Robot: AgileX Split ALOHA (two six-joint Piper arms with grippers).
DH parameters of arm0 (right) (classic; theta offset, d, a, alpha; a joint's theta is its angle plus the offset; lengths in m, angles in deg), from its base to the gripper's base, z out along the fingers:
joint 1: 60.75 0.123 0 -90
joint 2: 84.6 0 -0.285 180
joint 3: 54.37 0 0.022 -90
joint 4: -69.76 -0.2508 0 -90
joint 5: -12.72 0 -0.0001 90
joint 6: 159.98 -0.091 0 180
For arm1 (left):
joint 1: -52.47 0.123 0 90
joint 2: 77.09 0 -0.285 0
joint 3: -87.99 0 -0.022 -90
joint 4: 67.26 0.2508 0 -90
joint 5: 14.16 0 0.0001 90
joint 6: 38.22 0.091 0 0
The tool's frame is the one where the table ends.
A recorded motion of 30 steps. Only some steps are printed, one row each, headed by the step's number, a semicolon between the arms.
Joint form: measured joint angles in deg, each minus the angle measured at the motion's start. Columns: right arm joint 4, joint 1, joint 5, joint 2, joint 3, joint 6; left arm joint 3, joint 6, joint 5, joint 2, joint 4, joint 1.
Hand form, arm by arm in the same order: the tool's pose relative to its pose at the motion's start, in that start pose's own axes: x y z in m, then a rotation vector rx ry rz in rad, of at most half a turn. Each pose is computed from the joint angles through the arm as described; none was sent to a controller.
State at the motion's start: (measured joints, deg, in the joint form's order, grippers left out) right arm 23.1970 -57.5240 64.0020 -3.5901 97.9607 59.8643; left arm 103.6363 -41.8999 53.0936 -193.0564 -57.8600 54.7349
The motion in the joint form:
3: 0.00 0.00 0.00 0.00 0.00 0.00; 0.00 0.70 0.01 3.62 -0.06 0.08
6: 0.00 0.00 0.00 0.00 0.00 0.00; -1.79 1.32 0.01 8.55 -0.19 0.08
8: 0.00 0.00 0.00 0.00 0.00 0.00; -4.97 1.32 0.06 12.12 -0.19 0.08
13: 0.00 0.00 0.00 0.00 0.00 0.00; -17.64 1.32 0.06 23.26 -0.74 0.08
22: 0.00 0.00 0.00 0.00 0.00 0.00; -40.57 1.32 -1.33 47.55 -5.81 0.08
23: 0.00 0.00 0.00 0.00 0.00 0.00; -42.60 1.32 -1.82 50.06 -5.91 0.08
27: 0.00 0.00 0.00 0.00 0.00 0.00; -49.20 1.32 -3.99 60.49 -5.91 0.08
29: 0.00 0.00 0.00 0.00 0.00 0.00; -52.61 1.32 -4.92 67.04 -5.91 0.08
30: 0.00 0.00 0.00 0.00 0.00 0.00; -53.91 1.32 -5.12 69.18 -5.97 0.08
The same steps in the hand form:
3: 0.0000 0.0000 0.0000 0.0000 0.0000 0.0000; 0.0043 0.0044 -0.0259 0.0003 -0.0620 0.0010
6: 0.0000 0.0000 0.0000 0.0000 0.0000 0.0000; 0.0170 0.0083 -0.0527 0.0014 -0.1161 0.0028
8: 0.0000 0.0000 0.0000 0.0000 0.0000 0.0000; 0.0318 0.0098 -0.0627 0.0013 -0.1220 0.0018
13: 0.0000 0.0000 0.0000 0.0000 0.0000 0.0000; 0.0872 0.0109 -0.0755 0.0106 -0.0952 0.0025
22: 0.0000 0.0000 0.0000 0.0000 0.0000 0.0000; 0.2016 0.0053 -0.0890 0.0946 -0.1393 -0.0313
23: 0.0000 0.0000 0.0000 0.0000 0.0000 0.0000; 0.2120 0.0051 -0.0891 0.0965 -0.1561 -0.0331
27: 0.0000 0.0000 0.0000 0.0000 0.0000 0.0000; 0.2498 0.0055 -0.0929 0.0976 -0.2605 -0.0416
29: 0.0000 0.0000 0.0000 0.0000 0.0000 0.0000; 0.2719 0.0058 -0.0947 0.0980 -0.3313 -0.0479
30: 0.0000 0.0000 0.0000 0.0000 0.0000 0.0000; 0.2794 0.0055 -0.0937 0.0991 -0.3493 -0.0499

